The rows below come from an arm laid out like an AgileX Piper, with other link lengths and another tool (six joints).
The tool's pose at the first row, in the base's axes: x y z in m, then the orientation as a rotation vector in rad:
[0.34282 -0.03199 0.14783 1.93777 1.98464 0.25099]
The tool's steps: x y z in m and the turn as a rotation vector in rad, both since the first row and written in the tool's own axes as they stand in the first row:
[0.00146 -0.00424 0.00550 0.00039 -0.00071 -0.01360]
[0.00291 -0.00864 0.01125 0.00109 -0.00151 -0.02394]
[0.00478 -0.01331 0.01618 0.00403 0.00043 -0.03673]
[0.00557 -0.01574 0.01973 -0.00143 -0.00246 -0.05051]
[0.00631 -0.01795 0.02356 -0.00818 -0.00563 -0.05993]
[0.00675 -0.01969 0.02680 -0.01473 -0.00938 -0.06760]
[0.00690 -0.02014 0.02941 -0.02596 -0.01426 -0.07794]
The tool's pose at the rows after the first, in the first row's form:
[0.34092 -0.03139 0.14102 1.92367 1.99686 0.24640]
[0.33896 -0.03084 0.13392 1.91308 2.00613 0.24226]
[0.33645 -0.02978 0.12743 1.90188 2.02042 0.23814]
[0.33550 -0.02953 0.12316 1.88335 2.02822 0.23682]
[0.33487 -0.02936 0.11873 1.86857 2.03119 0.23755]
[0.33445 -0.02938 0.11505 1.85564 2.03227 0.23795]
[0.33500 -0.02957 0.11246 1.83683 2.03252 0.24091]

